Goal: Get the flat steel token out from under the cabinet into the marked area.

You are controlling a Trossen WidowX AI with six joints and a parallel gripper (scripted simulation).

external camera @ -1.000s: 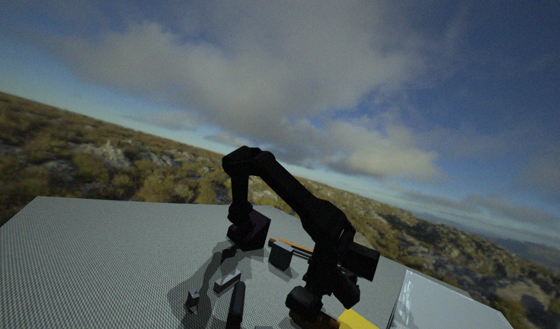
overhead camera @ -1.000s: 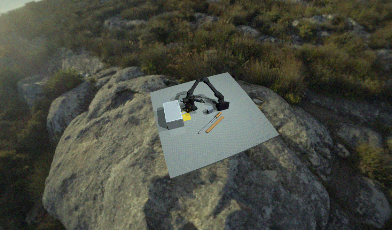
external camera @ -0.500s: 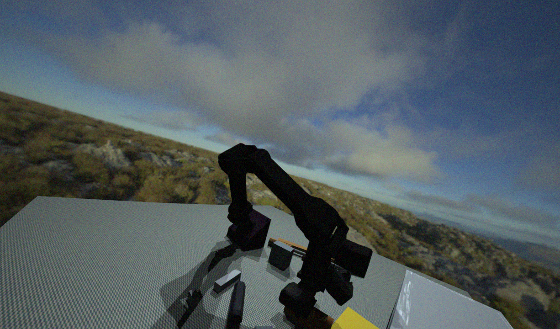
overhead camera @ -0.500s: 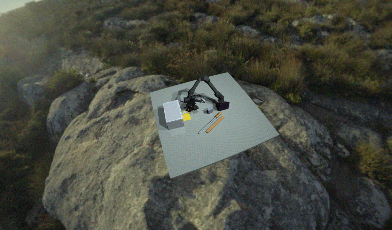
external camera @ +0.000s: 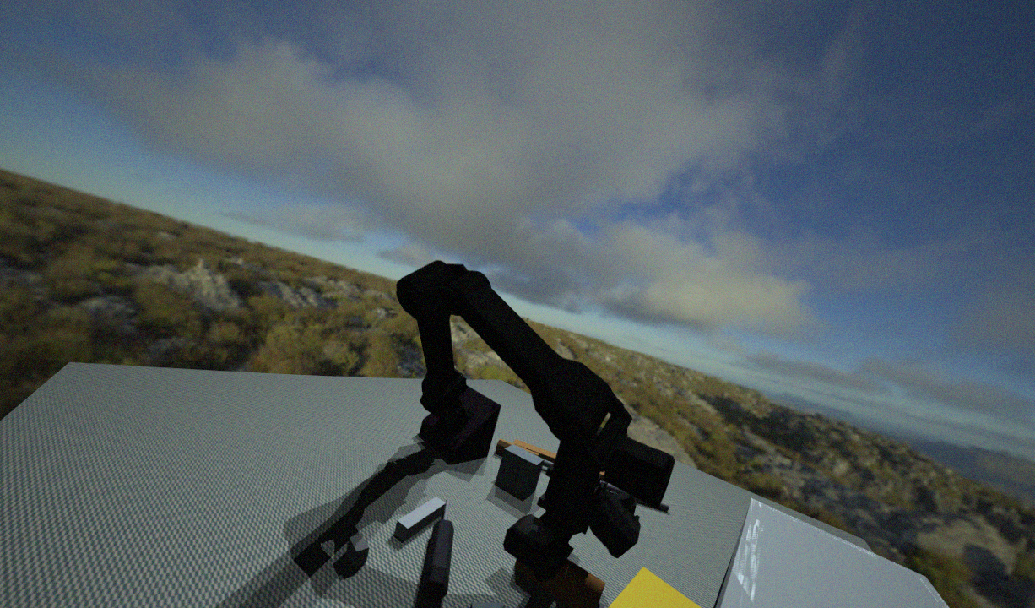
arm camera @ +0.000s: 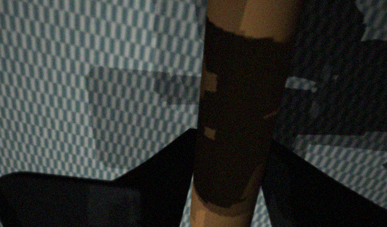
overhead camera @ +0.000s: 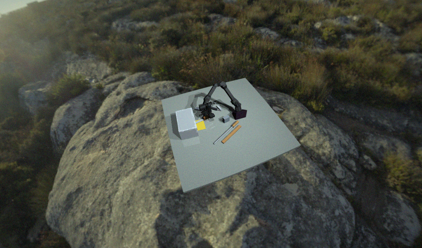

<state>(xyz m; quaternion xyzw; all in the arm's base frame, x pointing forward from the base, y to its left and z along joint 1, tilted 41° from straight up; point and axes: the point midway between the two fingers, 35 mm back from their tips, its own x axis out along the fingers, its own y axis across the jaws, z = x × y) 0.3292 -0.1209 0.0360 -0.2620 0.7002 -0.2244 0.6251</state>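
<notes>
The grey bar is 170 mm behind my gripper tip and 80 mm to the right of it. The rest, counted from my gripper tip: grey block: 150 mm behind, 140 mm to the left, 30 mm above; then small grey cube: 160 mm behind, 180 mm to the right; then wooden stick: 130 mm behind, 330 mm to the left.
</notes>
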